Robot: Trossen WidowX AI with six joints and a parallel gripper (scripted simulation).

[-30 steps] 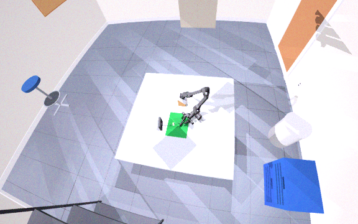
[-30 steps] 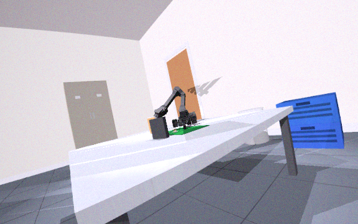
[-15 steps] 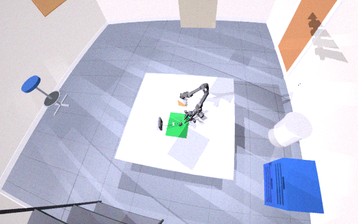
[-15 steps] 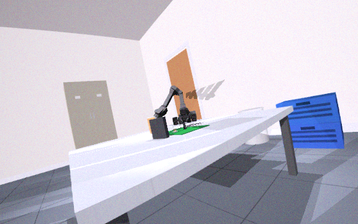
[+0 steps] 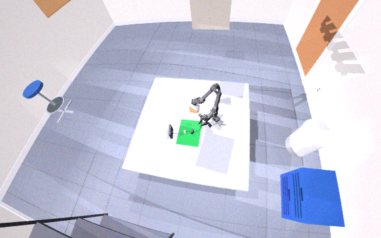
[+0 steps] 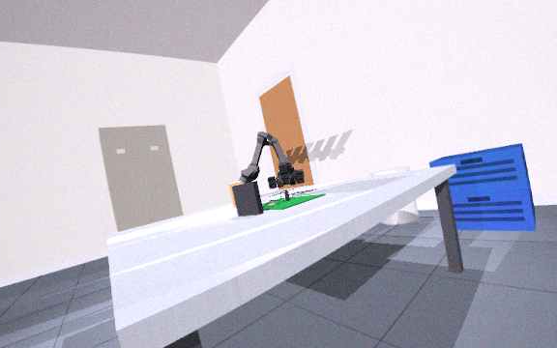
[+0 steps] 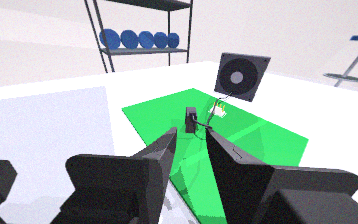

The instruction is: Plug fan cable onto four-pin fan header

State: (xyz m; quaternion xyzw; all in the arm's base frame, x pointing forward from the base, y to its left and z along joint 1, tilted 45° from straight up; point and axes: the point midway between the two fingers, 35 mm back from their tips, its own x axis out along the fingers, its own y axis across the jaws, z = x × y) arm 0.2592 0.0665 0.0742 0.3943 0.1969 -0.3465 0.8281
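The black fan plug lies 6 cm ahead of my gripper tip, 7 cm to the right of it and 5 cm below it. Also, from my gripper tip: black fan 8 cm ahead, 29 cm to the right, 2 cm below; then white four-pin fan header 5 cm ahead, 16 cm to the right, 8 cm below; then green board 5 cm ahead, 11 cm to the right, 9 cm below.
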